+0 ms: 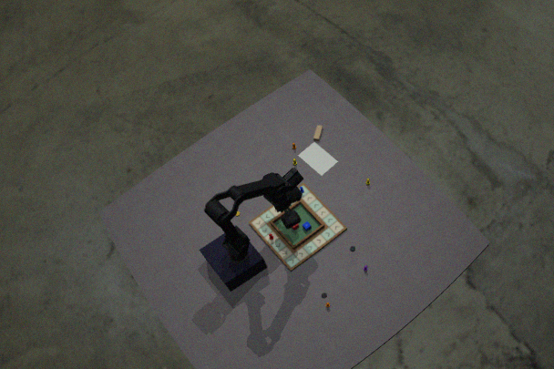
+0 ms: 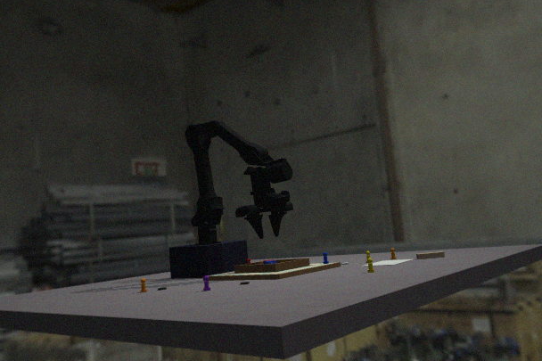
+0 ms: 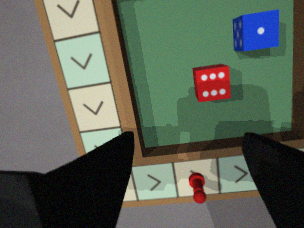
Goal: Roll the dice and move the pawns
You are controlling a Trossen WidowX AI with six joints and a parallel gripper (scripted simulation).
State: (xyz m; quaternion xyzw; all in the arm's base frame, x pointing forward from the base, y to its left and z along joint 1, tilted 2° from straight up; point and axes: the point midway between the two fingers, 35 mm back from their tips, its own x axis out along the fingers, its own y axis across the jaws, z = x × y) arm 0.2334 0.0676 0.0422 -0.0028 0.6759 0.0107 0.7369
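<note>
Right now the red pawn is 90 mm behind my gripper tip, 20 mm to the right of it and 80 mm below it. From my gripper tip the other things lie so: blue pawn (120 mm ahead, 110 mm to the left, 80 mm below); white disc (100 mm ahead, 210 mm to the left, 100 mm below); white card (260 mm ahead, 220 mm to the left, 100 mm below).
</note>
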